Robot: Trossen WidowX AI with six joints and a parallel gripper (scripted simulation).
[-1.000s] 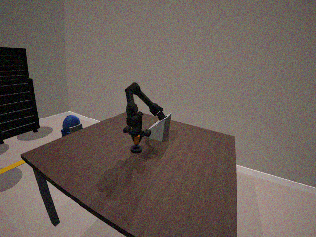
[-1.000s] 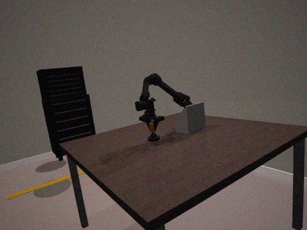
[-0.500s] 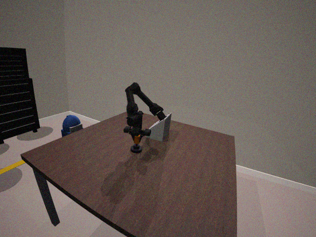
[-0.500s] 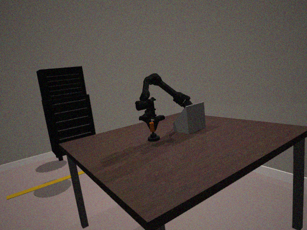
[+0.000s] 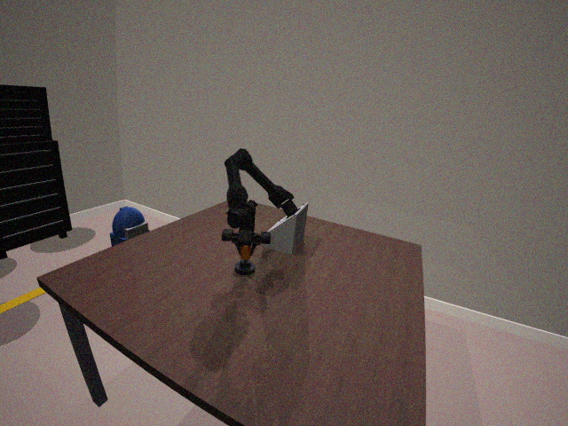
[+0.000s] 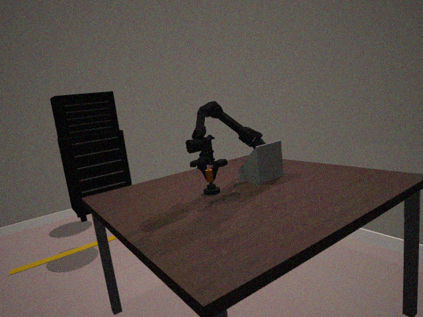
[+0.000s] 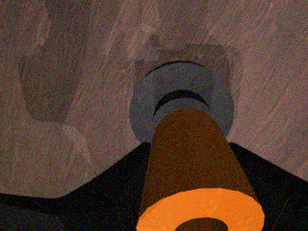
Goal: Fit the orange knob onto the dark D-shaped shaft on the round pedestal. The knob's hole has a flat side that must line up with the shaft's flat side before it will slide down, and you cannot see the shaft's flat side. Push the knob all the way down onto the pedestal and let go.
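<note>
My gripper tip is 20 mm below the orange knob. Also, from my gripper tip: round dark pedestal: 40 mm below.
</note>
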